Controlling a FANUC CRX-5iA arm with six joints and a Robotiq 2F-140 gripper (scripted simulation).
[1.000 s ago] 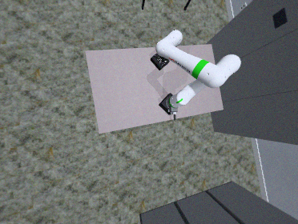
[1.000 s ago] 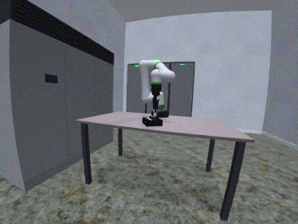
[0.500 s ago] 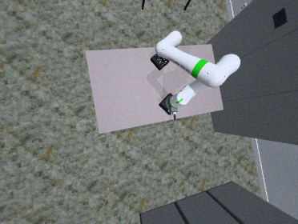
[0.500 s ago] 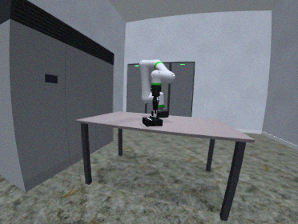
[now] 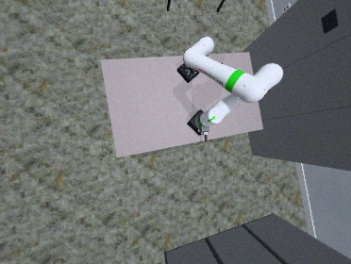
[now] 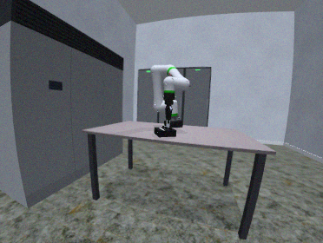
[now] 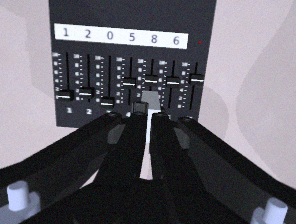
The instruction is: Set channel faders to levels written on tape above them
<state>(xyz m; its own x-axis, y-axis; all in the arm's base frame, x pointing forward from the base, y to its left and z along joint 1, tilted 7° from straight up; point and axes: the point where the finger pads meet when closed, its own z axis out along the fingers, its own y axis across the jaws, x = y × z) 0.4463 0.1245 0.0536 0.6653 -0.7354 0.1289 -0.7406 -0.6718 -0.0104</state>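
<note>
My gripper is now 30 mm short of the channel 3 cap, 30 mm to the right of it and 30 mm above it. Round my hand: master fader cap 10 mm behind, 50 mm to the right, 30 mm below; channel 1 cap 70 mm ahead, 60 mm to the left, 30 mm below; channel 2 cap 50 mm ahead, 40 mm to the left, 30 mm below.
</note>
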